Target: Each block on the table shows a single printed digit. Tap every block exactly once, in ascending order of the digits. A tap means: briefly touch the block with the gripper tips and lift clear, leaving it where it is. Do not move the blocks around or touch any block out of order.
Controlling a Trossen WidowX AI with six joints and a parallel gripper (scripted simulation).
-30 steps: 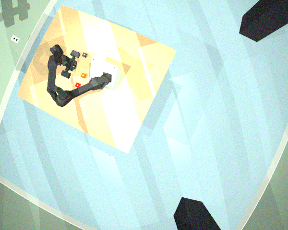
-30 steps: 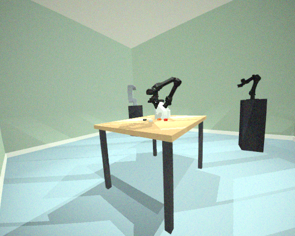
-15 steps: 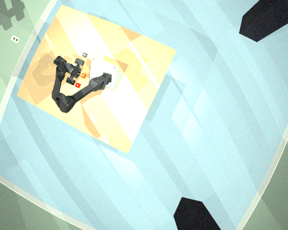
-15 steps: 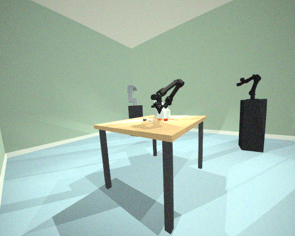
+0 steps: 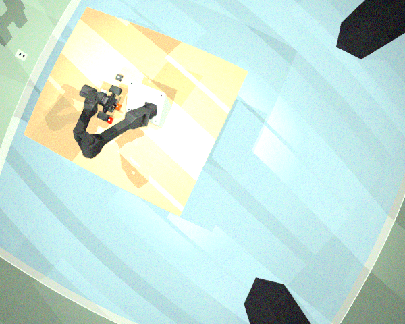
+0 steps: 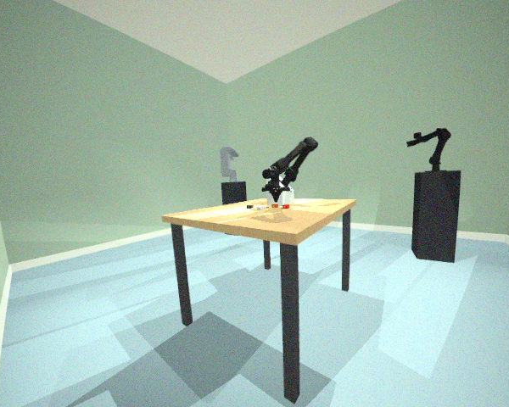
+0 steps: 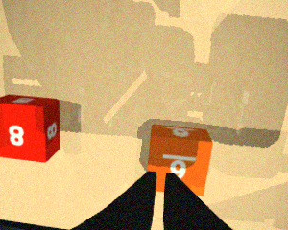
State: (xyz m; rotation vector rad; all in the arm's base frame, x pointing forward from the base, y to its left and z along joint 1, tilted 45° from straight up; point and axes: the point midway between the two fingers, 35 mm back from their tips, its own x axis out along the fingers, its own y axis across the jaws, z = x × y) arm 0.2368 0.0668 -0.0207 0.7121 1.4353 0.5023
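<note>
The orange block is 20 mm below my gripper tip and 10 mm to the right of it. From my gripper tip the other things lie so: dark grey block (170 mm to the right, 50 mm ahead, 20 mm below); red block (80 mm to the left, 20 mm below, 20 mm ahead); white block (110 mm ahead, 60 mm to the right, 20 mm below).
</note>
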